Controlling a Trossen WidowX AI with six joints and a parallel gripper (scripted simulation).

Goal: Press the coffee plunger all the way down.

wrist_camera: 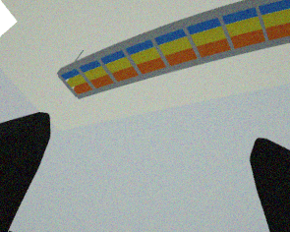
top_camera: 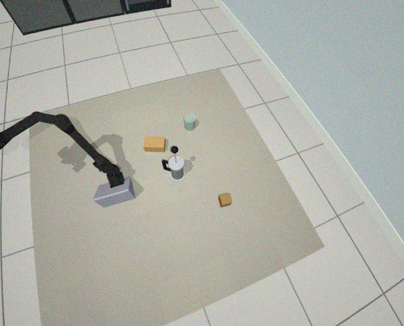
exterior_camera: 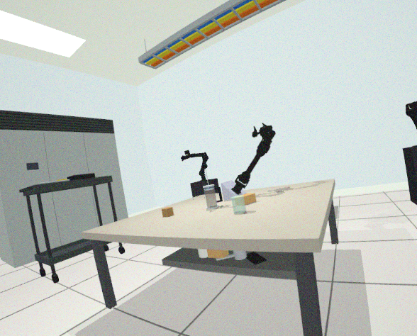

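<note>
My gripper tip is 73 cm short of the coffee press, 44 cm above it and 16 cm to the left of it. From my gripper tip the other things lie so: pale green cup (92 cm ahead, 53 cm below, 10 cm to the left); then orange cube (91 cm ahead, 54 cm below, 39 cm to the right).
</note>
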